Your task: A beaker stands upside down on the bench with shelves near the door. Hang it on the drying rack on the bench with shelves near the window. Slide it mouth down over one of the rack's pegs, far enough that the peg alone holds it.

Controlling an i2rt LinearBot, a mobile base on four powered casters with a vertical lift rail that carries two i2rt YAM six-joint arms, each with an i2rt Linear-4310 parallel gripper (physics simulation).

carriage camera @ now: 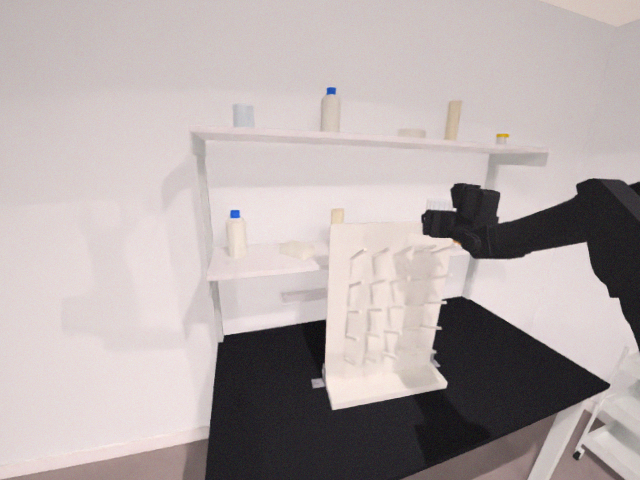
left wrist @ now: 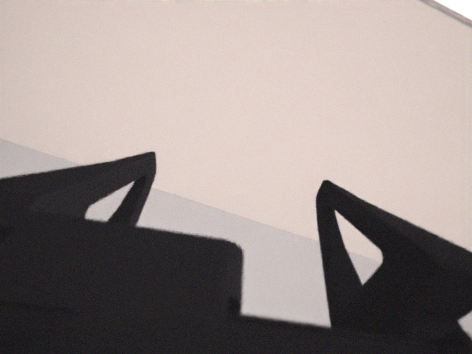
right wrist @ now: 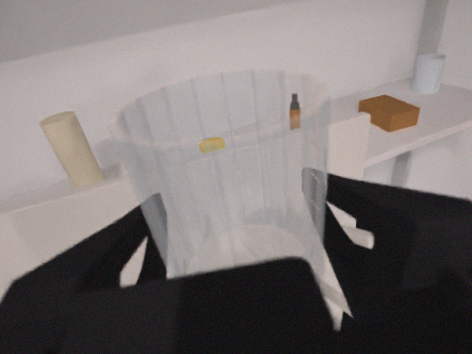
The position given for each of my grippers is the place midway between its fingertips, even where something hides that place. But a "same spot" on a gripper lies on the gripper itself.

Labels:
my left gripper: left wrist 238,175; not seen in the carriage camera view (out of frame); not seen in the right wrist view (out of frame)
my right gripper: carriage camera; right wrist; not seen in the left wrist view (out of frame)
same spot on my right gripper: [right wrist: 77,294] = [carriage camera: 436,210]

